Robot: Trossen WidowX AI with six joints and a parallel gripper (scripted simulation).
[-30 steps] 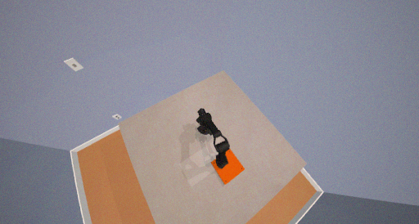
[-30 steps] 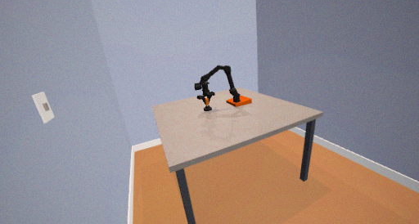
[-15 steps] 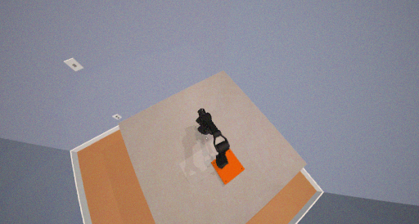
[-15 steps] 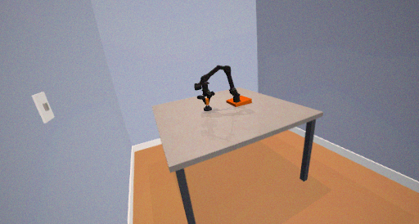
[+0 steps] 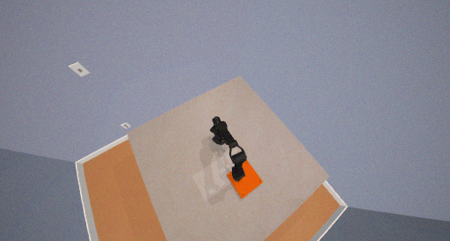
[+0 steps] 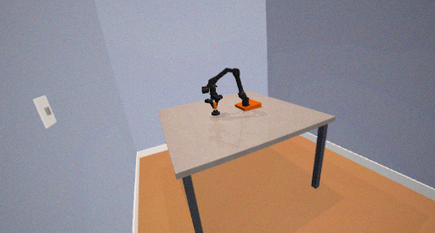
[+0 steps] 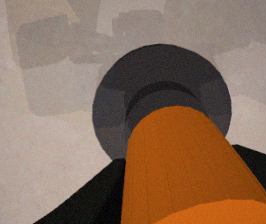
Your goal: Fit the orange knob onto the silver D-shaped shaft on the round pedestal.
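Right now the dark round pedestal is 4 cm below my gripper tip. The rest, counted from my gripper tip: orange knob (3 cm above).
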